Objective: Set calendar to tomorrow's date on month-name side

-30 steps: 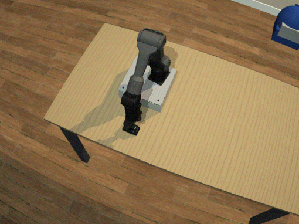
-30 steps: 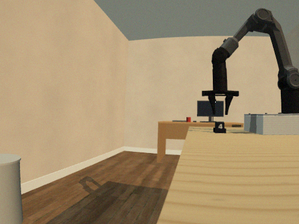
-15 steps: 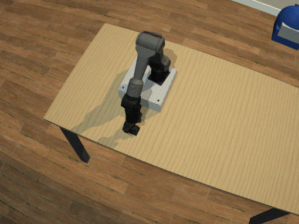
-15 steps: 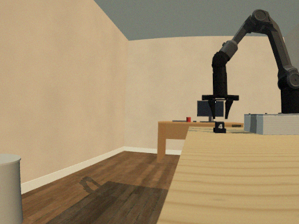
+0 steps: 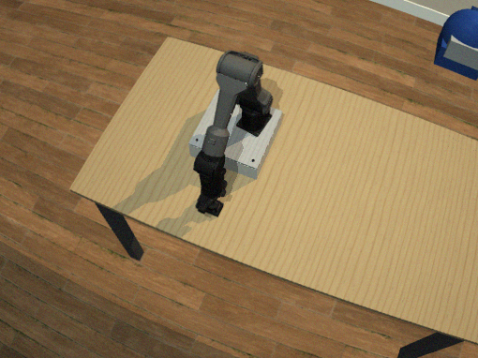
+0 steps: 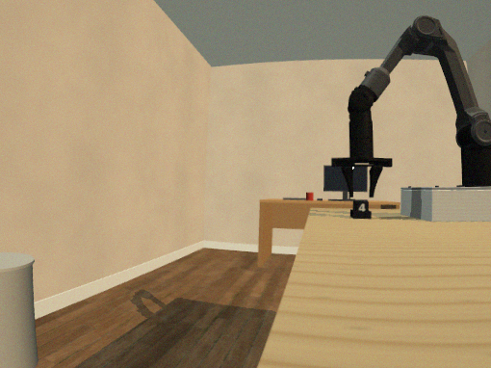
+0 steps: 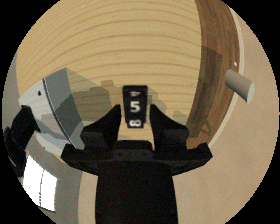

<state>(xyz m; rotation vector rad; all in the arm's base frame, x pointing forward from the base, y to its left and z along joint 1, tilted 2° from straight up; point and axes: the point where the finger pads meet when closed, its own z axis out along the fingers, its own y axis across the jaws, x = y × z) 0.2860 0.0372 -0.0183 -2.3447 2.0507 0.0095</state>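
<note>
Right now the black calendar cube is 30 mm below my hand. Also, from my hand: calendar tray (40 mm below, 20 mm to the right).
</note>
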